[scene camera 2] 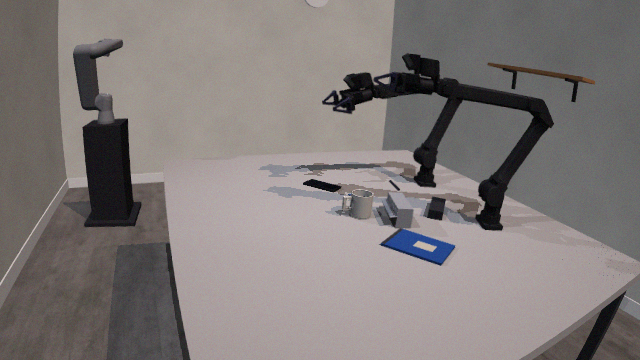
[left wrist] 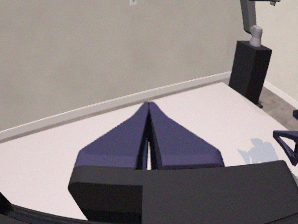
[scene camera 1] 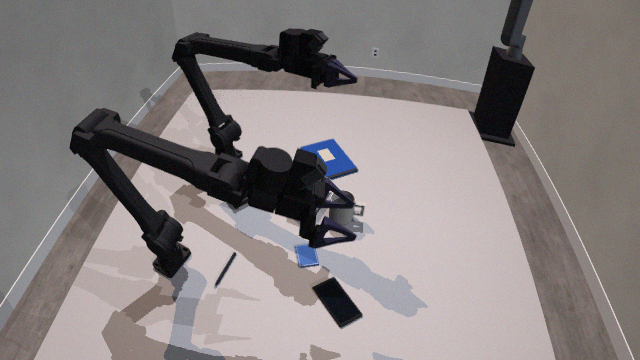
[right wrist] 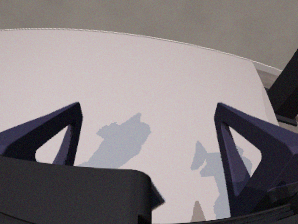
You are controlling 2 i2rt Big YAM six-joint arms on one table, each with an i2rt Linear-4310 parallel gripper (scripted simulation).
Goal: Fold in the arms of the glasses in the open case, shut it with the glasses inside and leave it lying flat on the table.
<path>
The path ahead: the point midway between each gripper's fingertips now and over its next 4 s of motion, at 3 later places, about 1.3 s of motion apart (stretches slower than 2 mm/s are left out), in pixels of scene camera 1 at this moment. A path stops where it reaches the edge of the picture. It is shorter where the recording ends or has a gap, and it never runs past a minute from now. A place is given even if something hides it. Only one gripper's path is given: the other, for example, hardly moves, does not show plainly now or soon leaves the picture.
My right gripper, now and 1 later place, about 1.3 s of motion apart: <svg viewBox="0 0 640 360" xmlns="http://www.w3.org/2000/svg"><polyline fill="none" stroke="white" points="354,221 335,218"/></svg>
</path>
